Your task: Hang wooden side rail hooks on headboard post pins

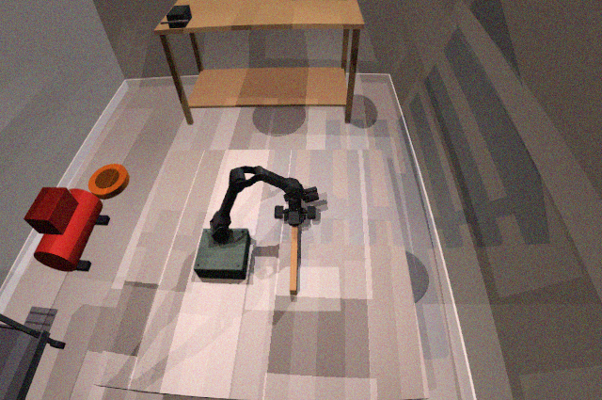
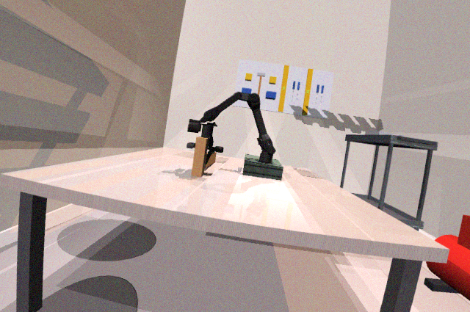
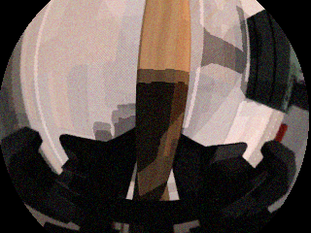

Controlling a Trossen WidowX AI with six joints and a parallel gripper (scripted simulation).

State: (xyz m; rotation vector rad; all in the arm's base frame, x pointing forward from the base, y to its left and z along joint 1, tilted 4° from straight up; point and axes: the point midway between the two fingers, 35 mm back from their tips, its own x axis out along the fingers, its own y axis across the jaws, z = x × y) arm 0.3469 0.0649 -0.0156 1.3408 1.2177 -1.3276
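My gripper tip is 2 cm short of the wooden headboard post, 10 cm to the right of it and 4 cm below it.
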